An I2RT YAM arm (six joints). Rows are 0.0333 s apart.
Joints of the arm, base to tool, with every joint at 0 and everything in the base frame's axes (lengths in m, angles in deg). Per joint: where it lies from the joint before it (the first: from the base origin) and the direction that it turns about. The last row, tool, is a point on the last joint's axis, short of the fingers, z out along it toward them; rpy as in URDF.
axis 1: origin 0 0 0.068 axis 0 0 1
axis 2: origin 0.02 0.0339 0.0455 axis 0 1 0
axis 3: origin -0.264 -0.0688 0 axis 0 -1 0
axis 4: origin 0.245 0.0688 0.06 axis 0 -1 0
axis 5: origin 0.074 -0.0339 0.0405 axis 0 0 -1
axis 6: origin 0.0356 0 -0.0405 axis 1 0 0
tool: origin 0 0 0 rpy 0 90 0
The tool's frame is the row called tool.
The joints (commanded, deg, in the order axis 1, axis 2, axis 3, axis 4, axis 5, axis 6), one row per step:
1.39 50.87 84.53 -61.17 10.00 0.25
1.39 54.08 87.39 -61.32 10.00 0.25
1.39 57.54 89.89 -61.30 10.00 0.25
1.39 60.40 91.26 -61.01 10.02 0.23
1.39 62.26 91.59 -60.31 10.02 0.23
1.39 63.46 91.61 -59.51 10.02 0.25
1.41 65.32 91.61 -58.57 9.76 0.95
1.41 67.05 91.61 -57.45 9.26 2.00
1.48 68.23 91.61 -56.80 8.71 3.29
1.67 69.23 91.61 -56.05 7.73 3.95
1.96 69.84 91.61 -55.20 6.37 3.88
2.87 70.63 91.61 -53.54 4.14 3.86
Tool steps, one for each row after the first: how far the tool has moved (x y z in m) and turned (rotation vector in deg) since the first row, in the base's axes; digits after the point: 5 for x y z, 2 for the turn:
0.01241 0.00030 0.00712 -0.01 0.50 0.00
0.02781 0.00067 0.01160 -0.03 1.44 0.00
0.04264 0.00102 0.01180 -0.09 2.64 -0.01
0.05402 0.00130 0.00969 -0.11 3.47 -0.01
0.06207 0.00149 0.00777 -0.10 3.85 -0.02
0.07426 0.00202 0.00379 0.60 4.67 -0.12
0.08577 0.00261 0.00009 1.74 5.13 -0.21
0.09346 0.00340 -0.00282 3.10 5.49 -0.32
0.10017 0.00490 -0.00513 4.15 5.70 0.37
0.10467 0.00702 -0.00600 4.78 5.54 1.88
0.11094 0.01230 -0.00628 5.86 4.82 4.76

